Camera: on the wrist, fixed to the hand. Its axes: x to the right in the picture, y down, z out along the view.
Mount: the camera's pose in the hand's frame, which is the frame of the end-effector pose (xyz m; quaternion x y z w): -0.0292 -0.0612 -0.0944 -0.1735 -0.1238 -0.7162 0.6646
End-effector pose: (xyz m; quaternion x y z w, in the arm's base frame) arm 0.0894 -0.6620 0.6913 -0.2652 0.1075 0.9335 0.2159
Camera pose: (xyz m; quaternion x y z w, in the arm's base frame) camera 0.1823 -0.6478 0.6229 -0.1751 -0.3072 0.5173 0.7794
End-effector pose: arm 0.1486 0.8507 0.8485 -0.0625 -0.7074 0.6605 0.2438
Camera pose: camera 0.2288 0.9167 0.9007 0.5046 -0.6597 0.1494 0.5366
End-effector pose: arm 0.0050 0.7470 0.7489 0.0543 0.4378 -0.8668 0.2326
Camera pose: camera -0.0071 0.8625 0.7448 0.4251 -0.4514 0.6734 0.4026
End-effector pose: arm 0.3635 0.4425 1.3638 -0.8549 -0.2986 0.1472 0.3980
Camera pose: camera 0.3629 0.3991 1.4716 -0.4051 -0.8855 -0.1332 0.1846
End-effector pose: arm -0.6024 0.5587 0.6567 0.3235 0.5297 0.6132 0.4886
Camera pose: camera -0.6639 0.4973 0.5795 -0.1732 0.4168 0.1094 0.8856
